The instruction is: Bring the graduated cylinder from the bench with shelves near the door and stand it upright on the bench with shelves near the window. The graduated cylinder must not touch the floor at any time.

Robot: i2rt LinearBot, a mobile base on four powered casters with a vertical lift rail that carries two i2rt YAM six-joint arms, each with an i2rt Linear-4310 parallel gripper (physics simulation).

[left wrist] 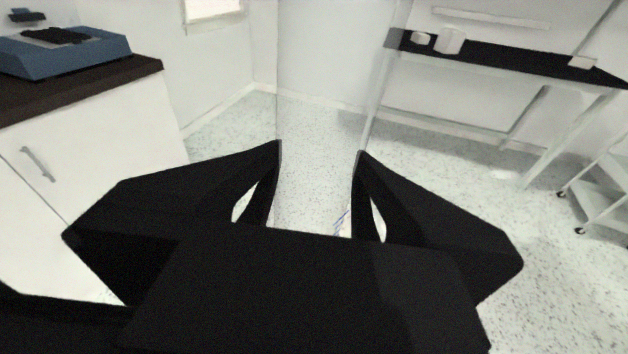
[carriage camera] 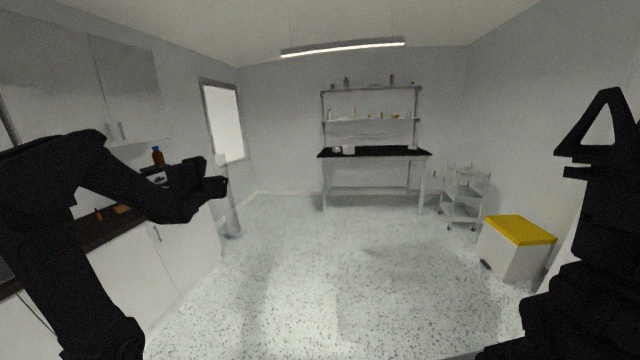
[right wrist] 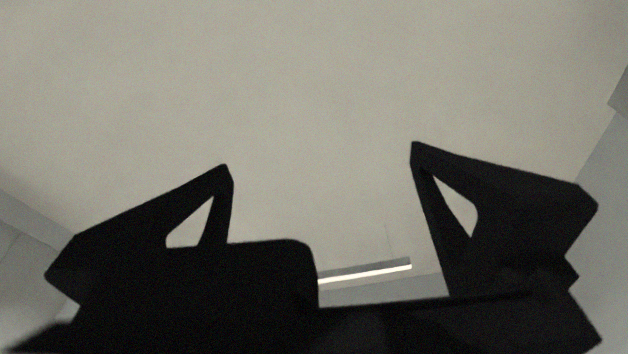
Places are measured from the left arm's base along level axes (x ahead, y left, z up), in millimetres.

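Where they show: left gripper, fingertip midpoint: (left wrist: 318, 155) (carriage camera: 222, 180); right gripper, fingertip midpoint: (carriage camera: 639, 90) (right wrist: 318, 162).
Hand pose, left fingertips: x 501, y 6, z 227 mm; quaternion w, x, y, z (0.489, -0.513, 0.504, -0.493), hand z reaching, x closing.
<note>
After its pixels a point has its place.
The clear graduated cylinder (carriage camera: 231, 215) {x 484, y -4, z 92 mm} (left wrist: 320, 120) {x 484, y 7, z 256 mm} is upright, held above the floor, with its pale round base at the bottom in the carriage view. My left gripper (carriage camera: 222, 186) {x 501, y 6, z 227 mm} (left wrist: 318, 155) {x 501, y 6, z 227 mm} is shut on it; its fingers stand at either side of the tube. My right gripper (right wrist: 318, 162) {x 43, y -699, z 435 mm} is open, with ceiling between its fingers; in the carriage view part of it shows at the right edge. A bench with shelves (carriage camera: 375, 151) {x 2410, y -1175, z -80 mm} (left wrist: 505, 62) {x 2271, y -1159, z -80 mm} stands at the far wall, to the right of the window (carriage camera: 225, 121) {x 2841, y 1078, z 505 mm}. Which of the task's benches it is, I cannot tell for certain.
A counter with white cabinets (carriage camera: 185, 245) {x 1078, y 832, z -495 mm} (left wrist: 100, 165) {x 1047, y 837, z -375 mm} runs along the left, bearing a blue device (left wrist: 100, 50) {x 1305, y 865, z -34 mm} and a brown bottle (carriage camera: 158, 157) {x 1379, y 1082, z 226 mm}. A wheeled cart (carriage camera: 465, 219) {x 1609, y -2117, z -826 mm} and a yellow-lidded bin (carriage camera: 520, 231) {x 933, y -2042, z -543 mm} stand at the right. Terrazzo floor (carriage camera: 320, 280) {x 1125, y -290, z -994 mm} lies between.
</note>
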